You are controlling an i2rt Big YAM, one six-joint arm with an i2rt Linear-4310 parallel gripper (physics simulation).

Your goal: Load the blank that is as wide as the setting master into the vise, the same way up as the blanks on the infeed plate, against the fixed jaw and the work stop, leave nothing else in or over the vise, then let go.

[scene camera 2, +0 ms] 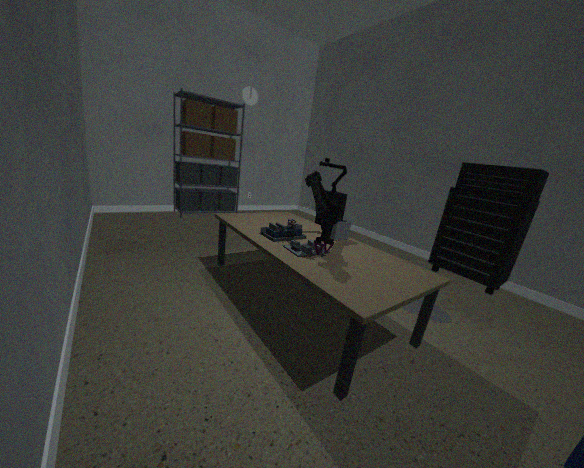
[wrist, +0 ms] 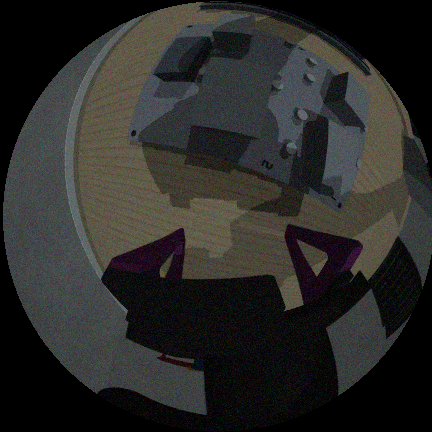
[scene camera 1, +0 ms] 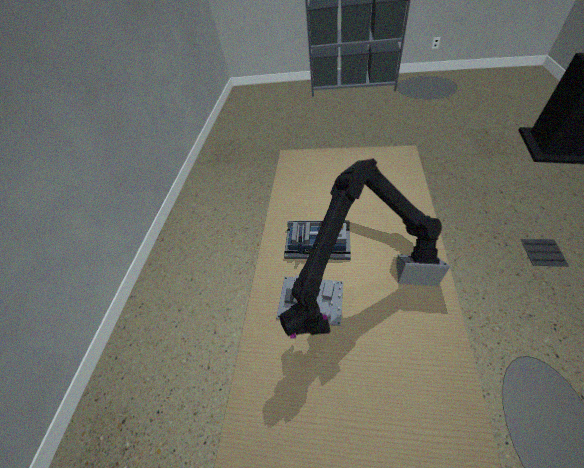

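My gripper [scene camera 1: 309, 326] [scene camera 2: 324, 246] [wrist: 237, 232] is open, its two magenta fingers wide apart with nothing between them. It is over the table side of the grey infeed plate [scene camera 1: 337, 306] [wrist: 155, 117], beside the plate's edge in the wrist view. Several grey blocks stand on the plate, among them one at the left [wrist: 192, 55] and one at the right [wrist: 315, 145], with small round pins between. Which block matches the setting master cannot be told. The blue and black vise [scene camera 1: 300, 242] [scene camera 2: 282, 232] stands behind the plate, partly hidden by the arm in scene camera 1; its contents are unclear.
The arm's grey base block [scene camera 1: 422, 273] [scene camera 2: 341, 230] stands on the right side of the wooden table [scene camera 1: 400, 375] [scene camera 2: 400, 282]. The arm reaches over the vise's right part. A shelf rack [scene camera 1: 350, 44] and a black cabinet [scene camera 2: 492, 225] stand away from the table.
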